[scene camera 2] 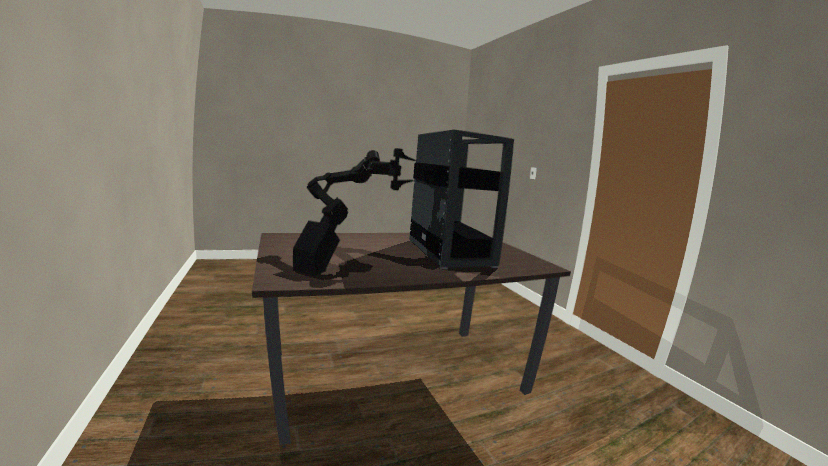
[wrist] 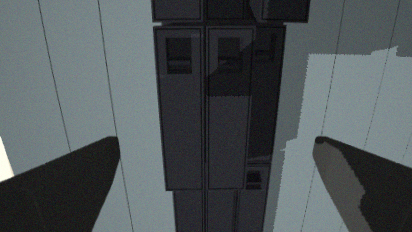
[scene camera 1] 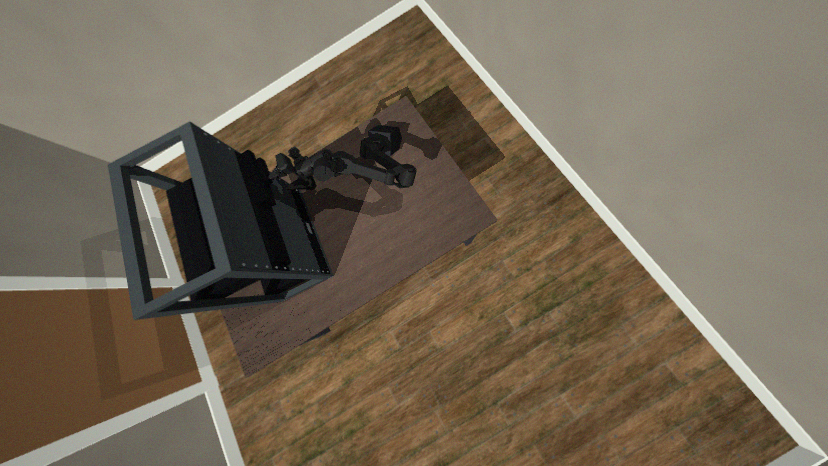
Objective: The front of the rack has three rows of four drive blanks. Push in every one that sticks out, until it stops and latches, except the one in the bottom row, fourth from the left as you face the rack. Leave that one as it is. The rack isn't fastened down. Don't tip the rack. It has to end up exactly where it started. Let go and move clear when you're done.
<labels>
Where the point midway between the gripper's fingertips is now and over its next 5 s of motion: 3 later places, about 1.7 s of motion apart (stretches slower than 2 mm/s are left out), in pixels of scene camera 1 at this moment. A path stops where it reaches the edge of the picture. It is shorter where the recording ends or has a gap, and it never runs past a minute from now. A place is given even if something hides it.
My gripper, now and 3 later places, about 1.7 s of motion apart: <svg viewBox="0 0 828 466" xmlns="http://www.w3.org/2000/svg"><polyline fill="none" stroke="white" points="277,183 271,163 277,177 271,189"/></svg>
</labels>
